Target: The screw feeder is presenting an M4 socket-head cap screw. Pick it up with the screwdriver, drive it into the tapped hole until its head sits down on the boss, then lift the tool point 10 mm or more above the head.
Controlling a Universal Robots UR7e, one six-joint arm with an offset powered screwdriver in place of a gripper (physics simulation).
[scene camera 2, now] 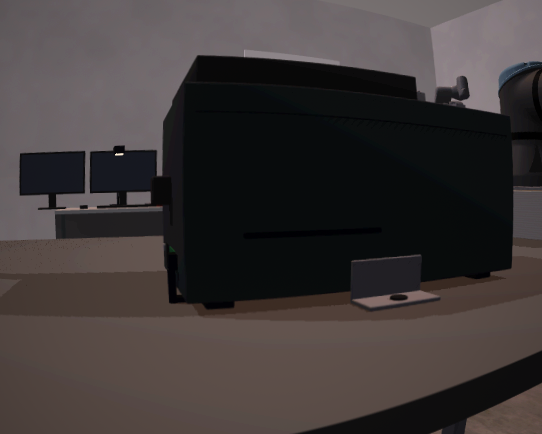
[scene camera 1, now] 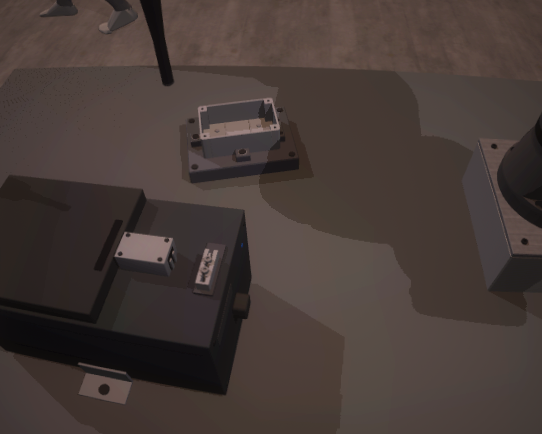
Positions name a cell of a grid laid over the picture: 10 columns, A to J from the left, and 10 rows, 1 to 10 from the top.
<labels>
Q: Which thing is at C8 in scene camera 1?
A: A black screw feeder.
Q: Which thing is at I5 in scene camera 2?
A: A black screw feeder.
</labels>
